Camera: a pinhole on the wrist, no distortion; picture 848 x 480 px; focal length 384.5 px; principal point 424.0 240.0 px. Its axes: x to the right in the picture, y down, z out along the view. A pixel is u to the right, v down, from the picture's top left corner.
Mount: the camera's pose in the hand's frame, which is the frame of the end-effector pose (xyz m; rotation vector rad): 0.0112 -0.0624 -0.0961 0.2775 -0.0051 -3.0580
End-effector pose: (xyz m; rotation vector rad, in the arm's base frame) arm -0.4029 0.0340 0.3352 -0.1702 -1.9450 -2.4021
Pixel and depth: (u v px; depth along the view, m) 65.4 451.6 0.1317
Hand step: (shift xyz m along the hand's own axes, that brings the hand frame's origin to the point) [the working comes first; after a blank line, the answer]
In the camera's frame: -0.1228 0.0725 0.1317

0.1131 -0.1264 0.0562
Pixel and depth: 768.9 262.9 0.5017
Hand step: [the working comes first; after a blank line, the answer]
In the camera's frame: 0.4500 0.0299 0.5017

-0.5185 -0.1257 0.3168
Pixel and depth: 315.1 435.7 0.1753
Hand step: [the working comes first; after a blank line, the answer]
In the camera's frame: -0.0496 0.0892 0.1753

0.0347 -0.1484 0.0861
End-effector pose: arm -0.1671 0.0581 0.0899 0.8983 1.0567 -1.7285
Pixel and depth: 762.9 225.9 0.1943
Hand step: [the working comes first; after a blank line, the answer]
In the camera's frame: 0.1713 -0.0071 0.1943

-0.1923 -0.0681 0.0642
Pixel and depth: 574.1 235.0 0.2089
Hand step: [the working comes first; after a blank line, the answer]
In the camera's frame: 0.0815 -0.0027 0.2089

-0.1066 -0.0661 0.0947
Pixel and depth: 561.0 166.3 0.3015
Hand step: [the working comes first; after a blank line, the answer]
In the camera's frame: 0.1074 -0.0578 0.3015

-0.1525 -0.0133 0.1806
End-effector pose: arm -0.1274 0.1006 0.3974 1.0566 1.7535 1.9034
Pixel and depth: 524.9 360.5 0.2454
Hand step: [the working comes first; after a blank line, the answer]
In the camera's frame: 0.0644 0.0769 0.2454

-0.0907 -0.1444 0.1345
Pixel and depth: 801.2 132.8 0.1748
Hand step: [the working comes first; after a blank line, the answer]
In the camera's frame: 0.1715 -0.0487 0.1748

-0.1919 -0.0265 0.0446
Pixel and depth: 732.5 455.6 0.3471
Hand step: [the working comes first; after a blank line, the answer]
In the camera's frame: 0.2785 0.1946 0.3471

-0.3108 -0.2774 0.1972
